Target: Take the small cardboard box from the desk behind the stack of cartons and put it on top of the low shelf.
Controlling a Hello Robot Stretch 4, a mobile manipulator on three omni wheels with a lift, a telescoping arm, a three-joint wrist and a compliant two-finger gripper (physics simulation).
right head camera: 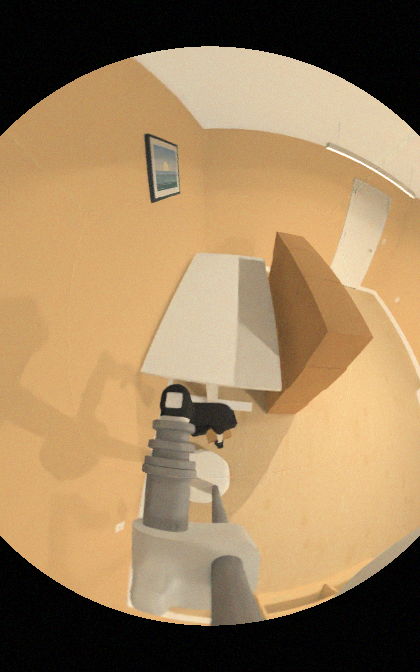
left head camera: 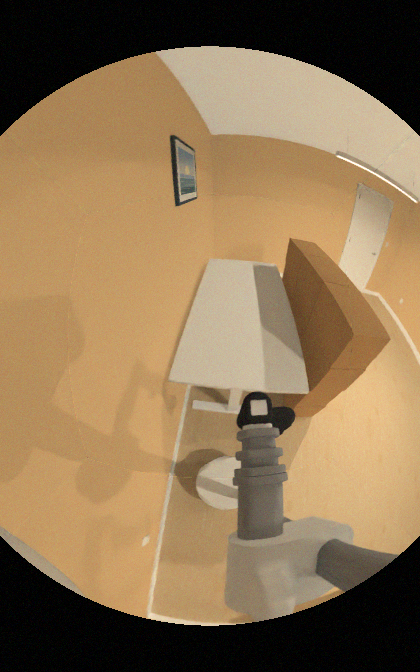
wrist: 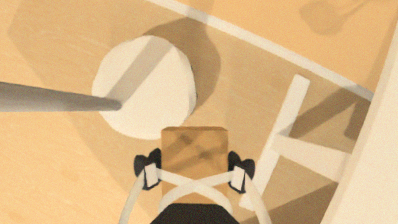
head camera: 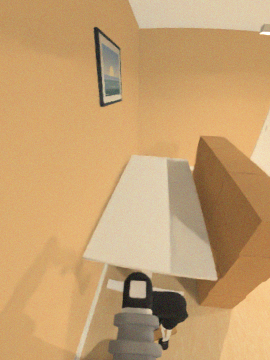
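Pixels of known places: gripper, fingertip midpoint: (wrist: pixel 194 163) (head camera: pixel 159 329); robot's base, origin of the base link: (wrist: pixel 151 91).
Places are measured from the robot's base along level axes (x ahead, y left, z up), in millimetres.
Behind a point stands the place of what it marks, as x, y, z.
Observation:
My gripper (wrist: pixel 194 163) @(223, -88, 787) (head camera: pixel 164 342) (right head camera: pixel 219 440) is shut on the small cardboard box (wrist: pixel 195 141) @(214, -58, 835), with one black fingertip on each side of it. The box hangs in the air beyond the near end of the white desk (head camera: pixel 132 215) @(904, 66, 692) (left head camera: pixel 225 320) (right head camera: pixel 200 320) (wrist: pixel 382 150) @(545, 0, 691). The stack of brown cartons (head camera: pixel 227 205) @(832, -561, 885) (left head camera: pixel 320 310) (right head camera: pixel 305 310) stands along the desk's right side. A light wooden piece with an open compartment (right head camera: pixel 295 592) shows at the bottom of the right head view; I cannot tell whether it is the low shelf.
A white round disc (left head camera: pixel 215 482) (right head camera: pixel 210 470) (wrist: pixel 137 117) @(16, -117, 187), apparently my own base, is near the floor below the arm. The desk's white foot bar (wrist: pixel 287 117) (right head camera: pixel 240 405) lies close beside the held box in the wrist view. A wall with a framed picture (head camera: pixel 111 67) @(1430, 260, 1673) runs along the left.

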